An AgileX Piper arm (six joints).
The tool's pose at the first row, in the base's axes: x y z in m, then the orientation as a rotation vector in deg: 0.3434, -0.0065, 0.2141, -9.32, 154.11, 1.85
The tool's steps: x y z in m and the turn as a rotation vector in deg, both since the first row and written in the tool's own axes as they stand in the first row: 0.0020, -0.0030, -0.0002, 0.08, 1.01, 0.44; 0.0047, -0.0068, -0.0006, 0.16, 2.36, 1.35; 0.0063, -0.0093, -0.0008, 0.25, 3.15, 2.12; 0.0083, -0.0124, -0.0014, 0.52, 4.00, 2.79; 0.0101, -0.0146, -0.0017, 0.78, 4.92, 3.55; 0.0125, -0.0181, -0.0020, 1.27, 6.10, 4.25; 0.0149, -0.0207, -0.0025, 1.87, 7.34, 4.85; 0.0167, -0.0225, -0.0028, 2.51, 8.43, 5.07; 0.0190, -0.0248, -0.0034, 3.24, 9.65, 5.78; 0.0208, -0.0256, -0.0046, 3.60, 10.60, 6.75; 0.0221, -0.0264, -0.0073, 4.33, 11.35, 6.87; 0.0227, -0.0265, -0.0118, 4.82, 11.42, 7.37; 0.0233, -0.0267, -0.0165, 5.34, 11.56, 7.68; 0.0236, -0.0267, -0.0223, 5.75, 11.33, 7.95
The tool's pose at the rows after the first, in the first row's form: 0.3419, -0.0097, 0.2134, -8.76, 155.15, 1.80; 0.3398, -0.0138, 0.2126, -7.57, 156.57, 1.88; 0.3385, -0.0165, 0.2121, -6.53, 157.41, 1.93; 0.3369, -0.0198, 0.2118, -5.57, 158.30, 1.71; 0.3354, -0.0222, 0.2113, -4.48, 159.25, 1.52; 0.3335, -0.0259, 0.2106, -3.39, 160.44, 0.97; 0.3315, -0.0288, 0.2100, -2.40, 161.68, 0.23; 0.3299, -0.0308, 0.2095, -1.92, 162.74, -0.69; 0.3279, -0.0334, 0.2090, -0.71, 163.94, -1.60; 0.3259, -0.0344, 0.2093, 0.76, 164.89, -1.88; 0.3236, -0.0355, 0.2112, 1.16, 165.58, -2.95; 0.3212, -0.0359, 0.2150, 2.03, 165.62, -3.49; 0.3187, -0.0364, 0.2190, 2.64, 165.72, -4.14; 0.3159, -0.0367, 0.2241, 3.15, 165.45, -4.60
